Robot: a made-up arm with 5 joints.
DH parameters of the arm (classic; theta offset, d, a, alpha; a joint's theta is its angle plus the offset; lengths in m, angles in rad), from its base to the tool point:
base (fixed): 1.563 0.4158 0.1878 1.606
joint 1: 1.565 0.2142 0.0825 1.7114
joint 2: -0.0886 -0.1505 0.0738 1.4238
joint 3: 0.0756 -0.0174 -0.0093 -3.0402
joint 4: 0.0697 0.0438 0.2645 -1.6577
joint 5: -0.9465 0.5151 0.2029 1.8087
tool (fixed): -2.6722 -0.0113 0 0
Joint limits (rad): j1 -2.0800..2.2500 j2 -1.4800..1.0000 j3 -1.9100..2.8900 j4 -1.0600..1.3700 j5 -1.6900..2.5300
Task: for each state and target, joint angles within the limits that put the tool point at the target. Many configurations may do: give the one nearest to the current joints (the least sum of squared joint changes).
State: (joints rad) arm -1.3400 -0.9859 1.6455 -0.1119 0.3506
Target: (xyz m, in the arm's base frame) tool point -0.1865 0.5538 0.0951
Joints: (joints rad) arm -1.2854 -1.4800 1.7013 -0.3187 0.7474
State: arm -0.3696 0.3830 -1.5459 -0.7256 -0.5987
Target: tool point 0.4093 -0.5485 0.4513
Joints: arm -0.1704 0.4949 -1.5876 -0.7114 -0.4387
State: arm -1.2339 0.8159 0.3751 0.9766 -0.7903
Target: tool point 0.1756 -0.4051 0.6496
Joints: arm -0.9060 0.8504 0.0457 1.3055 -0.8844
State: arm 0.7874 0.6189 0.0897 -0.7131 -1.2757
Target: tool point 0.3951 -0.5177 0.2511
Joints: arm 0.7131 0.1028 -0.2642 -0.4562 -1.6900
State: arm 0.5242 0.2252 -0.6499 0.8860 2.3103
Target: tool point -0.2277 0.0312 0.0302
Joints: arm 0.7805 0.9058 -0.7768 1.0931 2.0517
